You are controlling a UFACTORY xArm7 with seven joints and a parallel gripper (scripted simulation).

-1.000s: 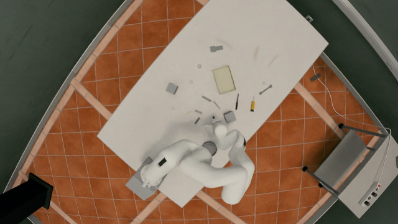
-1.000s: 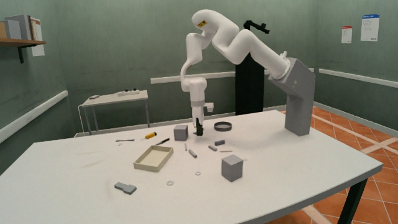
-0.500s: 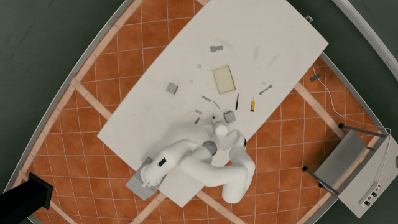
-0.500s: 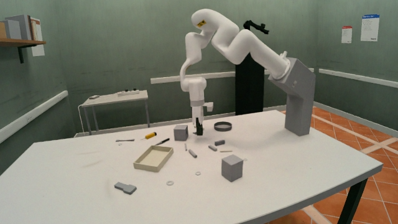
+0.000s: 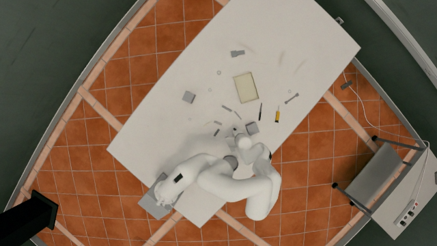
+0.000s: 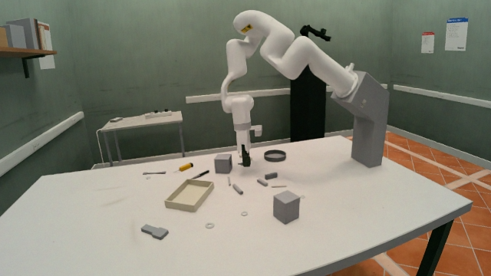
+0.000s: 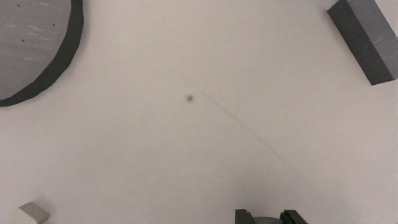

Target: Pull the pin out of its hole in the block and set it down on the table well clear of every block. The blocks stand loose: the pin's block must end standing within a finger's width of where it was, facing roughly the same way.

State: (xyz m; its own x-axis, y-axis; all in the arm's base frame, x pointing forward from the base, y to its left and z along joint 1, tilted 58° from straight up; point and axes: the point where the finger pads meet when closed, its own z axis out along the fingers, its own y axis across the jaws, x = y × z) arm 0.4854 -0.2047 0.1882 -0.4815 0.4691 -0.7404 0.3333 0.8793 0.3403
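My hand is 2 cm short of the short grey pin, 1 cm to the left of it and 1 cm above it. Round my hand: round dish: 20 cm behind, 5 cm to the right, 4 cm below; then cream tray: 30 cm ahead, 7 cm to the left, 4 cm below; then small pale peg: 8 cm behind, 13 cm to the right, 4 cm below.
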